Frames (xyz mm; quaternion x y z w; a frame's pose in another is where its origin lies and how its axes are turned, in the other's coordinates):
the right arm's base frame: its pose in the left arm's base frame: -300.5 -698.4 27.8 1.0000 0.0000 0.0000 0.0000
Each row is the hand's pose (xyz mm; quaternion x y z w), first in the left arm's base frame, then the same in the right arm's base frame.
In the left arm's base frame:
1: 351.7 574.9 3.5 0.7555 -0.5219 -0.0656 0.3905
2: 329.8 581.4 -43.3 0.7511 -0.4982 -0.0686 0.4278
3: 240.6 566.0 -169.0 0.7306 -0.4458 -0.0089 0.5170
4: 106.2 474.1 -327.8 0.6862 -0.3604 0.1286 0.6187
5: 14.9 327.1 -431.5 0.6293 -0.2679 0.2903 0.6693
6: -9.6 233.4 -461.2 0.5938 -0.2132 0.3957 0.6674
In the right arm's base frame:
1: 652.2 -1273.3 24.3 -0.3905 -0.0656 0.5219 0.7555
2: 630.3 -1279.8 71.1 -0.4278 -0.0686 0.4982 0.7511
3: 541.1 -1264.4 196.8 -0.5170 -0.0089 0.4458 0.7306
4: 406.7 -1172.5 355.6 -0.6187 0.1286 0.3604 0.6862
5: 315.4 -1025.5 459.3 -0.6693 0.2903 0.2679 0.6293
6: 290.9 -931.8 489.0 -0.6674 0.3957 0.2132 0.5938

